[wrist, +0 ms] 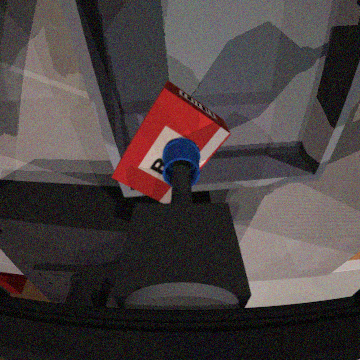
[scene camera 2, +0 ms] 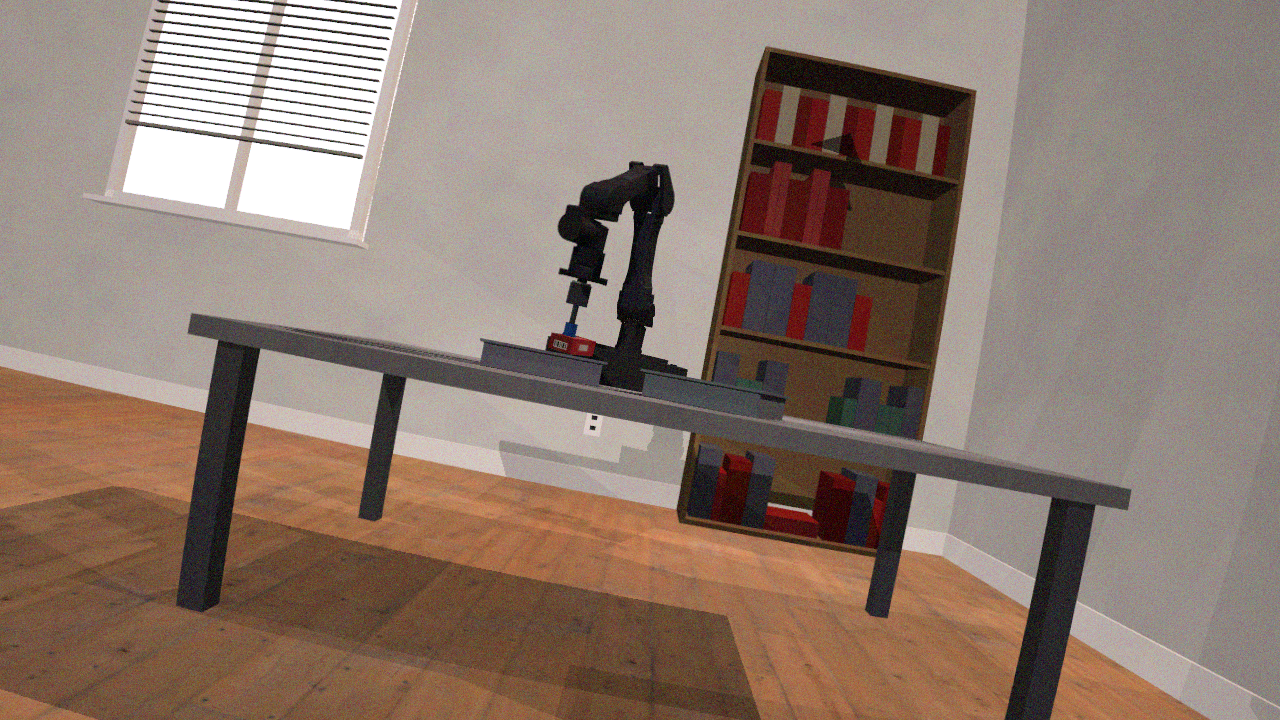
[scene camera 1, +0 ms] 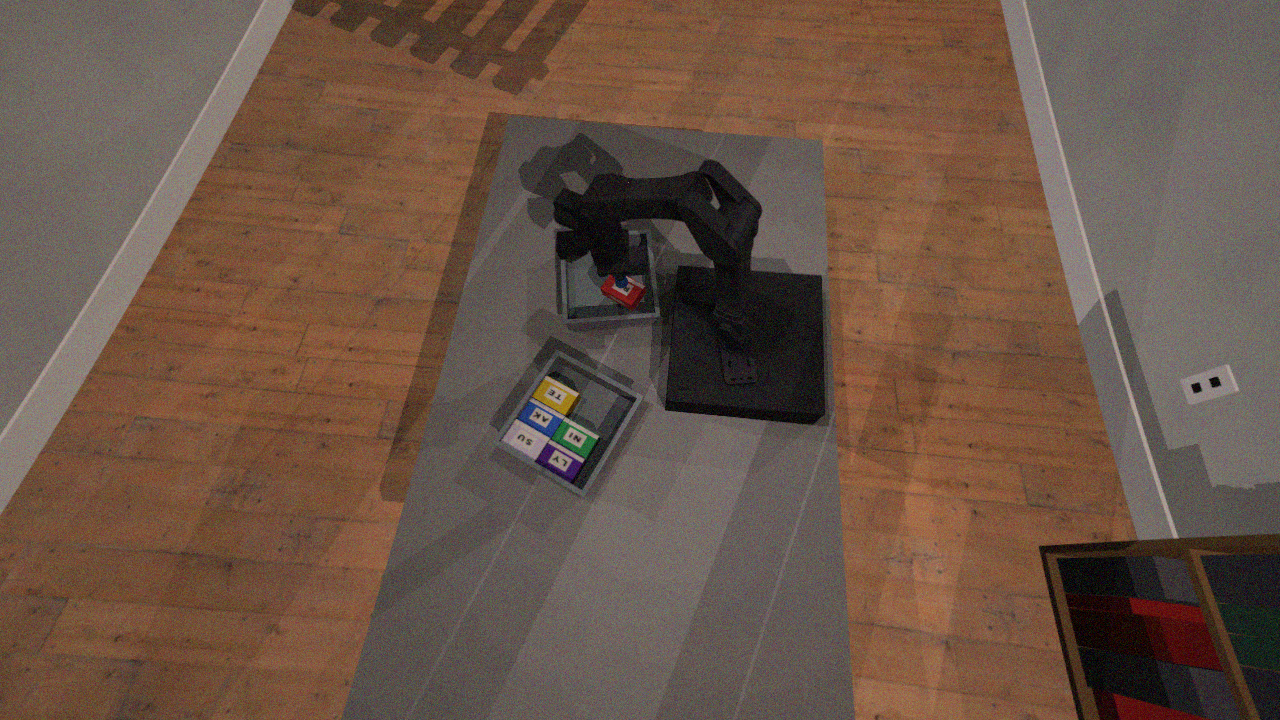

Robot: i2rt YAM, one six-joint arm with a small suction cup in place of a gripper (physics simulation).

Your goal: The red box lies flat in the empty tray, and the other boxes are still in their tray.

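Places are measured from the arm's base along level axes (x ahead, y left, z up), in metres.
Where they show: end effector, tool point: (wrist: 181,148) (scene camera 2: 567,340) (scene camera 1: 622,284); arm's base, origin of the base link: (wrist: 93,275) (scene camera 2: 627,354) (scene camera 1: 734,341).
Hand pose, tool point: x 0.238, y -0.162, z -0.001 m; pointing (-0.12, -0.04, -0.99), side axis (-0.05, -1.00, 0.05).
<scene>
Things, the pixels of their top centre, and the offset from my tool point. Level surfaces: height alone.
- red box, middle of its top: (wrist: 167,162) (scene camera 2: 574,334) (scene camera 1: 623,285) dz +0.016, dx -0.002, dy +0.011 m
- empty tray, middle of its top: (wrist: 234,94) (scene camera 2: 542,350) (scene camera 1: 608,274) dz -0.031, dx +0.032, dy -0.049 m
- yellow box, middle of its top: (scene camera 1: 555,394) dz -0.040, dx +0.163, dy +0.244 m
- blue box, middle of its top: (scene camera 1: 541,417) dz -0.044, dx +0.195, dy +0.292 m
- green box, middle of its top: (scene camera 1: 575,437) dz -0.047, dx +0.123, dy +0.341 m
- white box, middle of its top: (scene camera 1: 525,439) dz -0.037, dx +0.227, dy +0.341 m
- purple box, middle of its top: (scene camera 1: 560,460) dz -0.043, dx +0.154, dy +0.389 m
- grey table, its level: dz -0.081 m
My gripper, a blue suction cup (scene camera 1: 621,282) (scene camera 2: 570,328) (wrist: 181,155), is on the top of the red box (scene camera 1: 631,297) (scene camera 2: 581,345) (wrist: 175,112) and holds it flat. The red box is low over the empty tray (scene camera 1: 612,317) (scene camera 2: 541,360) (wrist: 255,181), near one corner and turned at an angle to its walls. The views do not show whether it touches the tray floor. The other tray (scene camera 1: 614,442) (scene camera 2: 707,396) holds the yellow box (scene camera 1: 555,394), blue box (scene camera 1: 540,418), green box (scene camera 1: 575,437), white box (scene camera 1: 525,440) and purple box (scene camera 1: 561,462).
The arm stands on a black base plate (scene camera 1: 787,358) beside the trays. The dark arm covers the far left part of the empty tray in scene camera 1. All stand on a grey table (scene camera 1: 662,555). A bookshelf (scene camera 1: 1199,573) stands apart from the table.
</scene>
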